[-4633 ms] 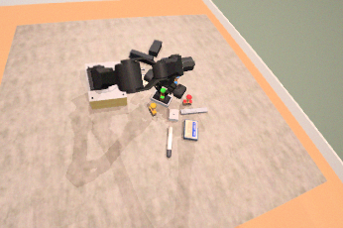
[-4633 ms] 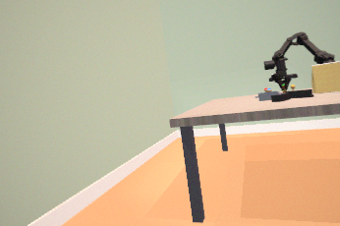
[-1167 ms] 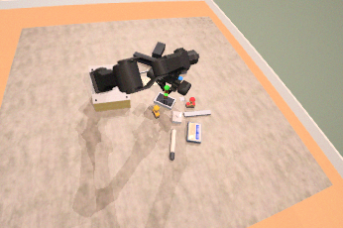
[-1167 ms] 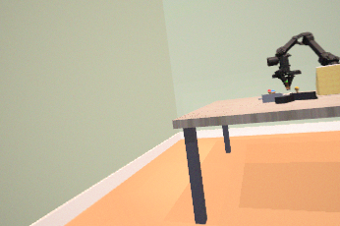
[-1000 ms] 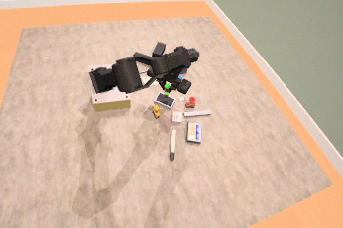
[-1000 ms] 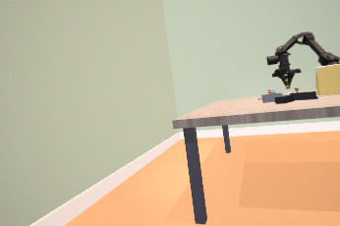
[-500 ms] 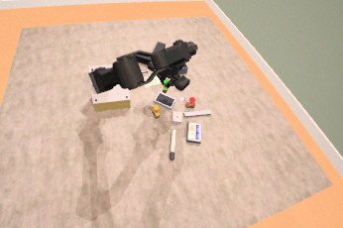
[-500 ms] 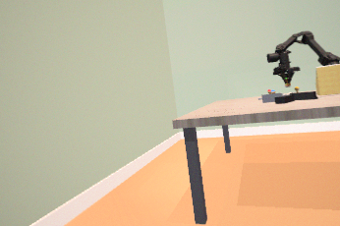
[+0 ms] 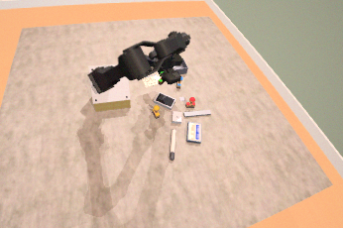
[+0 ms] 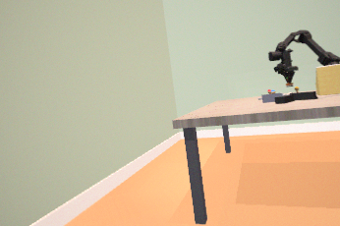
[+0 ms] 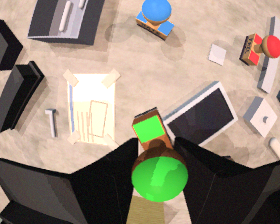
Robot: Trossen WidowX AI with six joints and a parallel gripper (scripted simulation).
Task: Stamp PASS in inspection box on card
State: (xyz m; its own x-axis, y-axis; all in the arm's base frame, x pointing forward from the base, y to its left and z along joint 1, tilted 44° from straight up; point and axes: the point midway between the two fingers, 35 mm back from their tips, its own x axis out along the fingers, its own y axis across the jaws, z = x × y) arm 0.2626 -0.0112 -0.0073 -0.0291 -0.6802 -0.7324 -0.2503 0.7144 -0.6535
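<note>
Right now my gripper tip is 10 cm above the cream card, 8 cm to the right of it and 2 cm past it. Also, from my gripper tip: blue stamp 10 cm ahead, 8 cm below, 2 cm to the left; then dark ink pad 9 cm below, 6 cm to the right; then green-knobbed pass stamp right at my gripper tip.
</note>
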